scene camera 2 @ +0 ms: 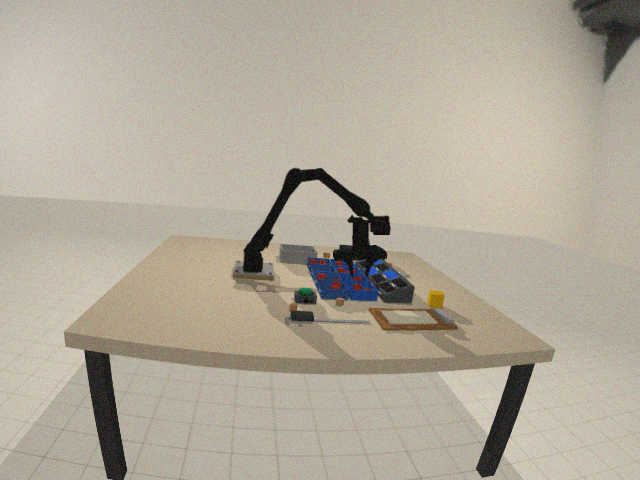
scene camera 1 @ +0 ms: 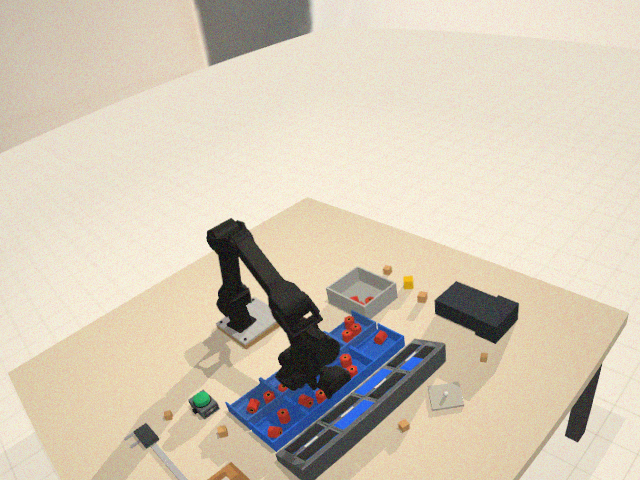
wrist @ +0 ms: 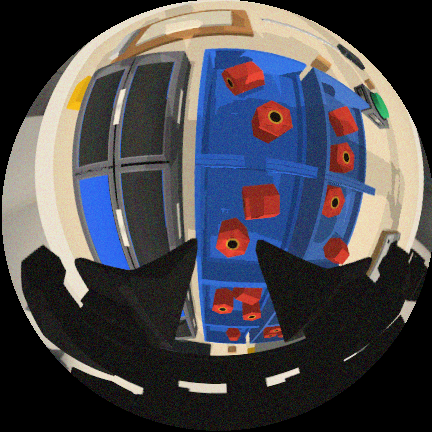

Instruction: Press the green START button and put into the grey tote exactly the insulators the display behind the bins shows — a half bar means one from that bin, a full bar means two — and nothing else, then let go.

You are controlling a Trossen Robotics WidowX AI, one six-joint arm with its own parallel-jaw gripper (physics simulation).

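Places are measured from the arm's base along level axes (x ahead, y left, z up), in centimetres.
Pixels of known places: gripper, between the fingertips: [scene camera 2: 359, 277] [scene camera 1: 322, 393] [wrist: 226, 244]; arm's base, origin of its link: [scene camera 2: 252, 269] [scene camera 1: 241, 322].
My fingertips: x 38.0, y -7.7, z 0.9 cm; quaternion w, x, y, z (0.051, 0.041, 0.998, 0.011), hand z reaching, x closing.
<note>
For each thing: its top centre in the pictures, then the offset to it from my fingertips.
- upright red insulator, centre of its top: [wrist: 232, 243] [scene camera 1: 320, 393] dy +0.0, dx -0.4, dz +0.0 cm
- grey tote, centre of its top: [scene camera 1: 360, 285] [wrist: 287, 350] [scene camera 2: 298, 248] dy +35.2, dx -16.6, dz +2.3 cm
- START button, centre of its top: [scene camera 1: 200, 396] [scene camera 2: 306, 288] dy -18.7, dx -23.1, dz +0.9 cm
- dark box, centre of its top: [scene camera 1: 475, 301] [wrist: 177, 354] dy +44.0, dx +15.2, dz +2.5 cm
- caliper, centre of its top: [scene camera 1: 154, 453] [scene camera 2: 329, 316] dy -36.6, dx -19.8, dz -1.2 cm
- wooden frame, centre of its top: [scene camera 2: 413, 314] dy -34.9, dx +6.4, dz -1.3 cm
My gripper [scene camera 2: 360, 272] [wrist: 226, 244] is open and empty, low over the blue bins [scene camera 1: 294, 431] [scene camera 2: 320, 290] [wrist: 215, 192]. In the wrist view an upright red insulator [wrist: 231, 229] shows between its fingertips, beside a lying one [wrist: 261, 201] in the same compartment. In scene camera 1 the arm hides the fingers. Other red insulators stand or lie in the bins. The grey tote [scene camera 1: 336, 299] [scene camera 2: 297, 254] has red insulators [scene camera 1: 369, 300] inside. The START button [scene camera 1: 202, 398] [scene camera 2: 306, 291] [wrist: 380, 104] is green. The display [scene camera 1: 372, 421] [scene camera 2: 398, 296] shows blue bars [scene camera 1: 355, 414] [scene camera 1: 373, 382] [scene camera 1: 412, 363].
A dark box [scene camera 1: 475, 312] stands beyond the display. A yellow cube [scene camera 1: 408, 282] and small wooden cubes [scene camera 1: 422, 297] lie near the tote. A caliper [scene camera 1: 146, 435] [scene camera 2: 301, 316] lies near the button. A wooden frame [scene camera 2: 418, 326] and another yellow cube [scene camera 2: 436, 299] [wrist: 80, 94] lie past the bins' near end.
</note>
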